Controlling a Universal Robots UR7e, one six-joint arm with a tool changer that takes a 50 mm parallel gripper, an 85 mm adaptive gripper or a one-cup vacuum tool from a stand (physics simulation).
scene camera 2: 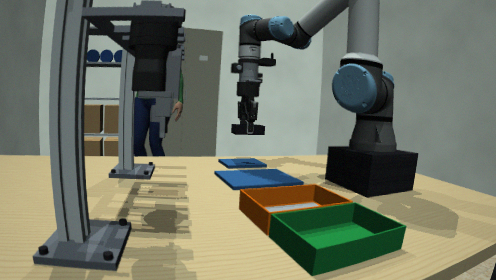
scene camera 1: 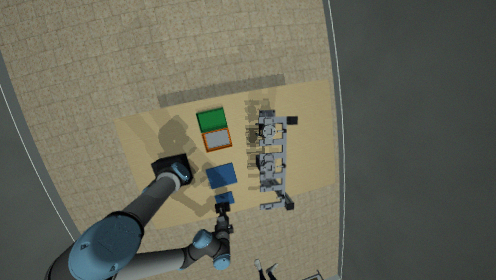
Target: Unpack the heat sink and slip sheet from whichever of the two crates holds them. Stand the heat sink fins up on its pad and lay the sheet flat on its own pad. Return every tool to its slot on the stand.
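Frame: origin at the arm's base, x left, y ahead, z down, level; metres.
Where they show: hand at its tool point: (scene camera 2: 248, 77); arm's base at its link origin: (scene camera 2: 372, 148).
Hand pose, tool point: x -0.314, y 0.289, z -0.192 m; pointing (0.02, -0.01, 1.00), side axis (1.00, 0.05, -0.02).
Note:
Things, the pixels of their top centre, and the offset from my tool point. "spot": a spot on its surface instead.
- smaller blue pad at a spot on its surface: (scene camera 2: 231, 162) spot: dx -0.004, dy +0.042, dz +0.289 m
- larger blue pad at a spot on its surface: (scene camera 2: 257, 178) (scene camera 1: 222, 173) spot: dx +0.208, dy +0.042, dz +0.289 m
- light grey slip sheet at its top centre: (scene camera 2: 294, 214) (scene camera 1: 217, 139) dx +0.471, dy +0.078, dz +0.294 m
- green crate at its top centre: (scene camera 2: 340, 221) (scene camera 1: 211, 120) dx +0.610, dy +0.078, dz +0.256 m
My gripper (scene camera 1: 223, 213) (scene camera 2: 248, 124) is shut on the dark heat sink (scene camera 1: 222, 206) (scene camera 2: 238, 130) and holds it in the air, roughly level. In scene camera 1 it shows at the lower edge of the smaller blue pad (scene camera 1: 224, 196) (scene camera 2: 231, 162); its height above the pad is hard to measure. The larger blue pad (scene camera 1: 221, 176) (scene camera 2: 257, 178) lies between the smaller pad and the orange crate (scene camera 1: 205, 143) (scene camera 2: 254, 207). The light grey slip sheet (scene camera 1: 218, 139) (scene camera 2: 290, 206) lies flat inside the orange crate. The green crate (scene camera 1: 212, 120) (scene camera 2: 292, 252) beside it is empty. Fin details are too small to tell.
The tool stand (scene camera 1: 285, 150) (scene camera 2: 70, 125) rises along one side of the table, with two tools (scene camera 1: 269, 131) (scene camera 1: 269, 166) hanging in it. The arm's black base block (scene camera 1: 165, 164) (scene camera 2: 370, 172) stands across from it, beside the pads. A person (scene camera 2: 145, 125) is behind the stand.

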